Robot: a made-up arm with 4 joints.
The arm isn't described. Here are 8 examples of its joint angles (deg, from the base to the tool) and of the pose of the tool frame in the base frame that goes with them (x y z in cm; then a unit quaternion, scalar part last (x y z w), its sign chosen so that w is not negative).
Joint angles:
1: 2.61 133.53 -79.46 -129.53
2: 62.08 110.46 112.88 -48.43
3: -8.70 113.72 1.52 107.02
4: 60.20 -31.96 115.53 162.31
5: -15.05 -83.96 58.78 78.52
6: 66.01 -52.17 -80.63 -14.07
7: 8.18 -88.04 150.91 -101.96
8: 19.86 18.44 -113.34 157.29
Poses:
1: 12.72 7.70 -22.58 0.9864 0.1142 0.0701 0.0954
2: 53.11 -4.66 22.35 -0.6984 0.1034 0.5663 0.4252
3: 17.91 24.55 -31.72 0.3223 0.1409 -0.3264 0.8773
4: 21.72 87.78 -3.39 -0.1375 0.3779 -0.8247 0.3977
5: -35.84 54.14 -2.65 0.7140 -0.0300 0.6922 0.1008
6: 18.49 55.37 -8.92 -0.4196 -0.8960 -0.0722 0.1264
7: -37.58 50.26 3.21 0.0028 0.6545 -0.0790 0.7519
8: 35.46 52.56 21.03 -0.0505 0.7401 0.2786 0.6100
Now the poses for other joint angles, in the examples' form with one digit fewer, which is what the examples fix.
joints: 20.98 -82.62 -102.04 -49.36
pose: -8.5 49.8 -5.8 -0.042 -0.997 -0.024 0.064
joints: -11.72 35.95 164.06 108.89
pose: 46.8 70.4 1.1 -0.583 0.809 0.077 0.012
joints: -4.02 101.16 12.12 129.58
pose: 25.8 26.2 -33.3 0.449 -0.010 -0.054 0.892
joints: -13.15 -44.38 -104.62 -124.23
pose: 3.9 60.2 17.0 0.064 -0.897 -0.432 0.062
